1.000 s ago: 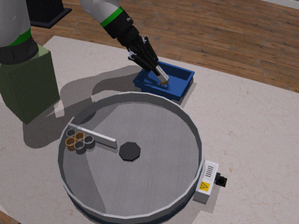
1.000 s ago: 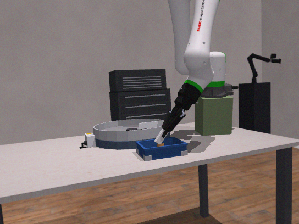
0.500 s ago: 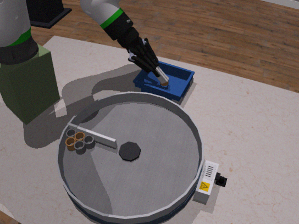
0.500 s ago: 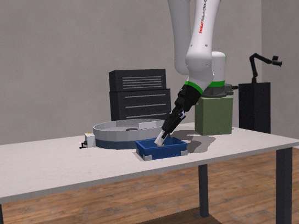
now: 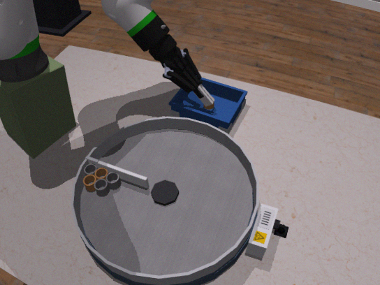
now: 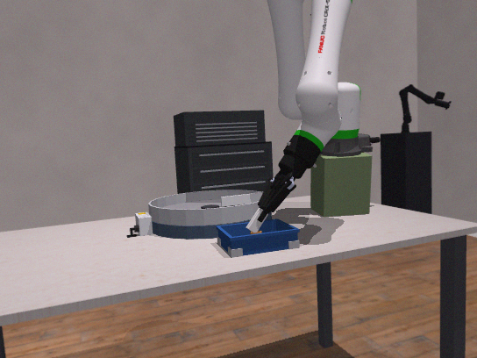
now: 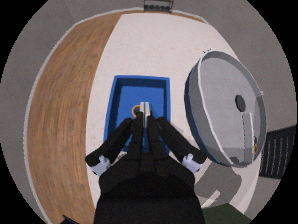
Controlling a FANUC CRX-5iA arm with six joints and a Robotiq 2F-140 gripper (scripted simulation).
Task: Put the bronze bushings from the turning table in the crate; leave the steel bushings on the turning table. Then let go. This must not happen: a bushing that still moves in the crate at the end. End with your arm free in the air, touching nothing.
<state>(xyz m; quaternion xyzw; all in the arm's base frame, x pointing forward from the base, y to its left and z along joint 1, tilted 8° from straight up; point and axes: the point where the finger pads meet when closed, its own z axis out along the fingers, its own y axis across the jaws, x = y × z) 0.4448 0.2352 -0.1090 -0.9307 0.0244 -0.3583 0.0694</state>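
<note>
Now: hand 40 mm above the blue crate, 20 mm to the right of it and 10 mm short of it. The rest, counted from my hand: grey turning table 330 mm to the right, 30 mm ahead, 10 mm below.
</note>
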